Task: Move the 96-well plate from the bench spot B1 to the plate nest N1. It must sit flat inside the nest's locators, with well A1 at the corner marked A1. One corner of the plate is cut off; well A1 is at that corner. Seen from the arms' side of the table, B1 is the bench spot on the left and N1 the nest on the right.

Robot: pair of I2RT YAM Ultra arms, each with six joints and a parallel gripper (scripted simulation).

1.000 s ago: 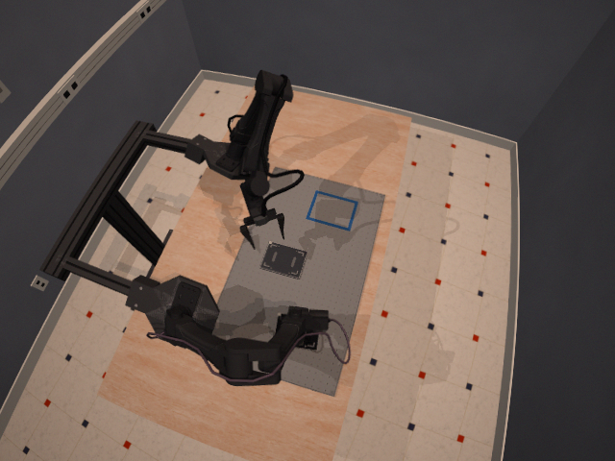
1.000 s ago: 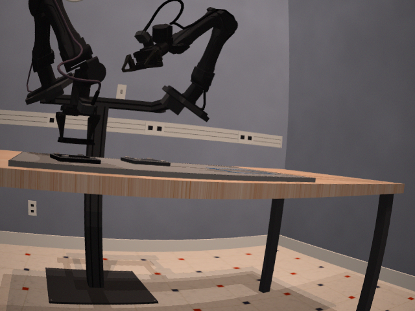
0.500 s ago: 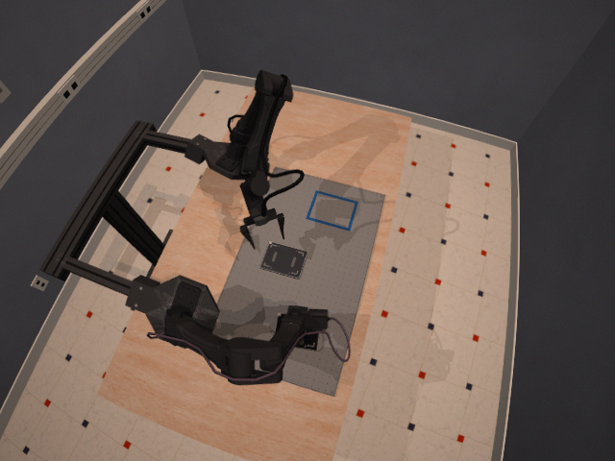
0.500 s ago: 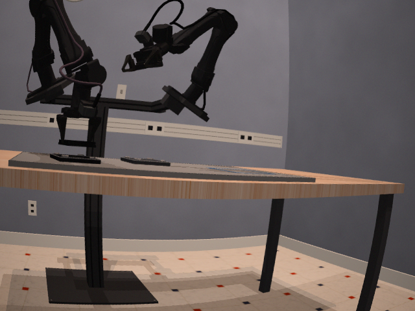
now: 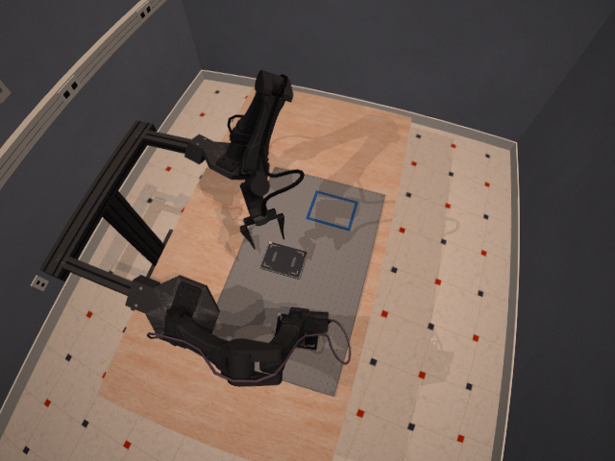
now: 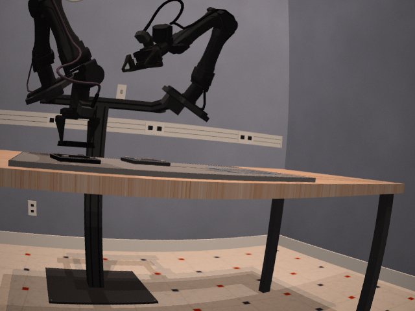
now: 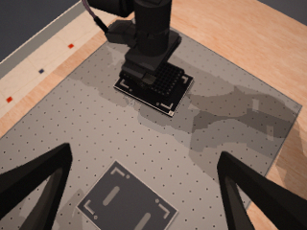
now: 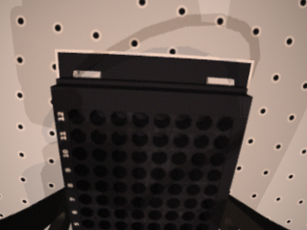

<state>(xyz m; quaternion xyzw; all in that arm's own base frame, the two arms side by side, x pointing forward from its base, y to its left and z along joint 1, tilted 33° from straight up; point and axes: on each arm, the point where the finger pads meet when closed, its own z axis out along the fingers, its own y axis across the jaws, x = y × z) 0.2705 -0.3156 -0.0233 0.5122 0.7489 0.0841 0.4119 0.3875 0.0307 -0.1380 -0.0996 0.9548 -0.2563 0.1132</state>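
Right now my right hand is 40 mm above the black plate nest. The rest, counted from my right hand: 96-well plate: right at my right hand; A1 label: 80 mm behind, 50 mm to the left, 40 mm below.
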